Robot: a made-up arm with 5 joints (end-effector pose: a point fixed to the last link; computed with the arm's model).
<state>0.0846 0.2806 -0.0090 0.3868 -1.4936</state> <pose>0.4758 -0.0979 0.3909 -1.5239 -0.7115 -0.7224</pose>
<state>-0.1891 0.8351 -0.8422 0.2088 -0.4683</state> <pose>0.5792 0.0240 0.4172 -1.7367 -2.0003 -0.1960</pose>
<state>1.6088 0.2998 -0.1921 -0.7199 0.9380</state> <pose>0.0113 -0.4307 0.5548 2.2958 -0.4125 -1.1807</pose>
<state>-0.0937 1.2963 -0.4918 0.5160 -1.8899</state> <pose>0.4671 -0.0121 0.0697 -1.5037 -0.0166 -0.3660</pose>
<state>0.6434 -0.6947 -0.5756 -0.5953 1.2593</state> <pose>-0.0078 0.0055 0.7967 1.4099 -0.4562 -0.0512</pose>
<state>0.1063 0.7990 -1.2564 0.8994 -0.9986</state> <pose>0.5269 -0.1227 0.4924 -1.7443 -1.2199 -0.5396</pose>
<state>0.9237 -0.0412 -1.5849 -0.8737 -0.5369</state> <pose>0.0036 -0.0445 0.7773 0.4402 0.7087 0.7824</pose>
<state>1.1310 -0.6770 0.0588 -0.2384 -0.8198</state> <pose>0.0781 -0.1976 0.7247 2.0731 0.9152 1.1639</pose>
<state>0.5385 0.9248 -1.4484 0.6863 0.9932</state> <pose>0.4651 -0.2947 0.5436 2.1086 1.3229 -1.2721</pose>
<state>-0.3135 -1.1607 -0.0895 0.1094 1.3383</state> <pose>-0.0275 -0.0622 0.7726 1.4848 0.7591 0.0800</pose>
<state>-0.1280 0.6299 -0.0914 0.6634 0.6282</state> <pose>0.5310 0.0045 0.2790 -1.1031 -2.0082 1.6310</pose>
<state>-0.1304 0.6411 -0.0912 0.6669 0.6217</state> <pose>0.5303 0.0054 0.2736 -1.0905 -1.9959 1.6323</pose>
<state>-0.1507 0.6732 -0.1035 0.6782 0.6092</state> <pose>0.5295 0.0146 0.2616 -1.0514 -1.9832 1.6438</pose>
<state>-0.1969 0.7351 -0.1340 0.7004 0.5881</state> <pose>0.5273 0.0359 0.2401 -0.9760 -1.9683 1.6714</pose>
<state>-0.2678 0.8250 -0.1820 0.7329 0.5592</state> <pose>0.5209 0.0680 0.2097 -0.8689 -1.9470 1.7175</pose>
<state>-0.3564 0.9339 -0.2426 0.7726 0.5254</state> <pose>0.5073 0.1064 0.1735 -0.7435 -1.9161 1.7806</pose>
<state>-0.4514 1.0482 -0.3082 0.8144 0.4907</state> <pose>0.4866 0.1444 0.1361 -0.6180 -1.8764 1.8541</pose>
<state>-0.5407 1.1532 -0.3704 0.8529 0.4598</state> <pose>0.4621 0.1763 0.1026 -0.5083 -1.8345 1.9281</pose>
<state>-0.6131 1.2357 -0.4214 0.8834 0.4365</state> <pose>0.4395 0.1993 0.0772 -0.4254 -1.7997 1.9908</pose>
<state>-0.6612 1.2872 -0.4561 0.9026 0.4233</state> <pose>0.4239 0.2135 0.0622 -0.3738 -1.7807 2.0328</pose>
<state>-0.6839 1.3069 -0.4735 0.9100 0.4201</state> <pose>0.4174 0.2208 0.0574 -0.3519 -1.7806 2.0511</pose>
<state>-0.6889 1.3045 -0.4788 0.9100 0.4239</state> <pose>0.4177 0.2239 0.0594 -0.3491 -1.7936 2.0529</pose>
